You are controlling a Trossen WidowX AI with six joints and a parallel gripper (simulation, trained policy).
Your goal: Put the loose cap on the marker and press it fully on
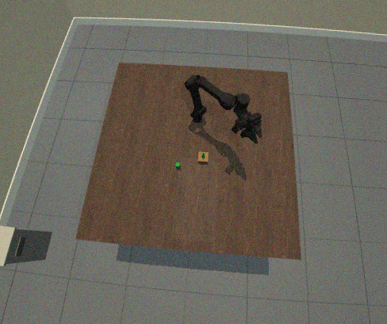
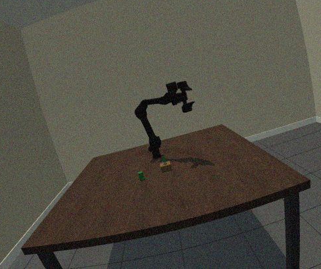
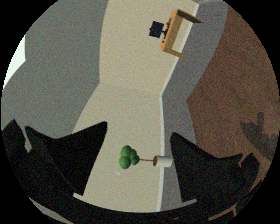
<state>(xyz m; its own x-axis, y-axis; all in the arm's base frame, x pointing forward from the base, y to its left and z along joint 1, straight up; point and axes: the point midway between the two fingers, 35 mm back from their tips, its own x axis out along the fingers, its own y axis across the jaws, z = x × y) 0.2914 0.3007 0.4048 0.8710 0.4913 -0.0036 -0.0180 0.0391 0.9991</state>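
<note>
The green cap lies 41 cm to the right of my gripper tip, 38 cm below it and 4 cm ahead of it. The rest, counted from my gripper tip: green marker (33 cm below, 26 cm to the right, 3 cm behind); tan holder block (39 cm below, 26 cm to the right, 3 cm behind).
</note>
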